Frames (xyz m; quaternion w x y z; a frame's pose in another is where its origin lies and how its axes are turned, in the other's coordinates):
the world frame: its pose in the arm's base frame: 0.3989 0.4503 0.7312 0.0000 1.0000 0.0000 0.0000
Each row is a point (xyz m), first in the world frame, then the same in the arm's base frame.
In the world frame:
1: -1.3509 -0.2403 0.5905
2: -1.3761 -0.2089 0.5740
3: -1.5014 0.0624 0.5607
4: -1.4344 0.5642 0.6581
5: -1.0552 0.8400 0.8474
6: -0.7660 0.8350 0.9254
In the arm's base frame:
1: -0.9520 0.6906 0.1407
2: -0.9772 0.6592 0.1572
3: -1.1025 0.3879 0.1705
4: -1.0355 -0.1139 0.0731
5: -0.6563 -0.3897 -0.1162
6: -0.3671 -0.3847 -0.1942

